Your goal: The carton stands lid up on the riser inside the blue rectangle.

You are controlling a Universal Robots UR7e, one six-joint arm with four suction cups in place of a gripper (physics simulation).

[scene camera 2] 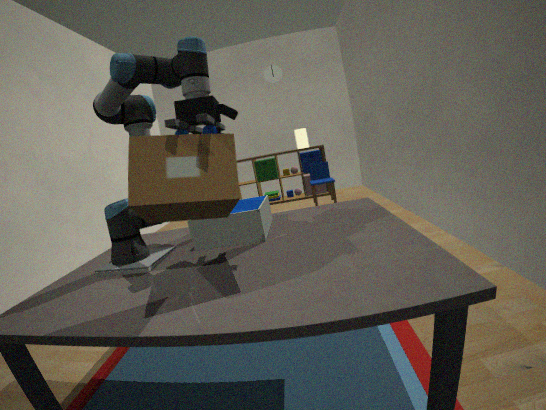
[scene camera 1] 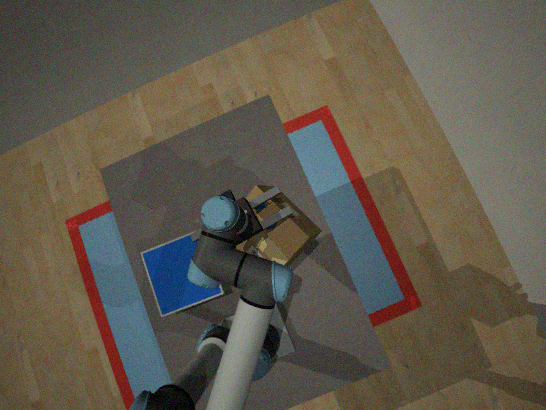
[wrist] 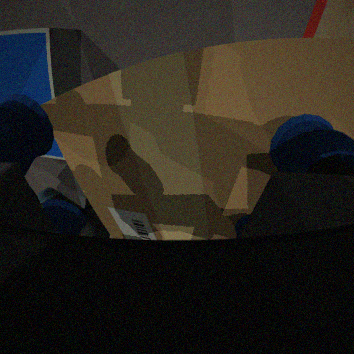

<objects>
A brown cardboard carton shows in scene camera 2, in scene camera 1 and in the wrist view (176,147). A riser with blue rectangle shows in scene camera 2, in scene camera 1 (167,265) and in the wrist view. One and the same spot on the riser with blue rectangle: (wrist: 47,60) is (scene camera 2: 244,211). One and the same spot on the brown cardboard carton: (scene camera 2: 171,178) is (scene camera 1: 298,213).
</objects>
